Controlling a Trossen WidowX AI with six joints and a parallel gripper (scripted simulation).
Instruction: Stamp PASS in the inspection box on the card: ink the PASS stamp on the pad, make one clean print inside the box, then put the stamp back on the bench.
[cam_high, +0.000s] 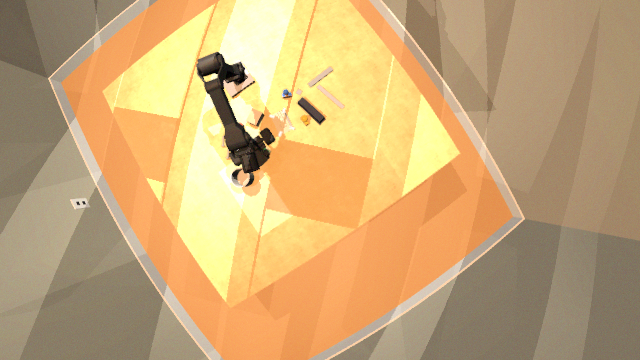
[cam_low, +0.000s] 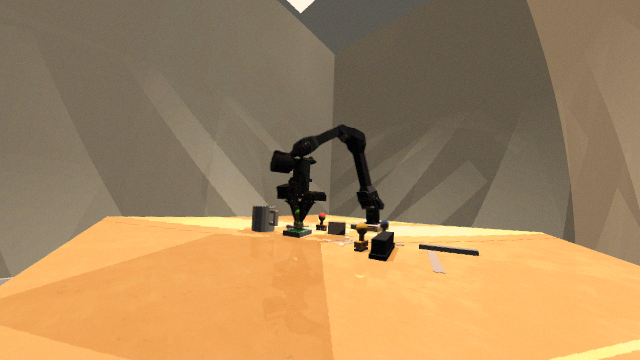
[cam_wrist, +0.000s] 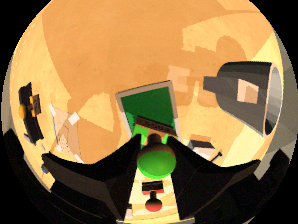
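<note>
The green-knobbed stamp is right at my gripper tip. Also, from my gripper tip: mug (60 mm ahead, 100 mm to the right, 10 mm below); then red-knobbed stamp (140 mm behind, 10 mm to the right, 20 mm below); then green ink pad (40 mm below).
</note>
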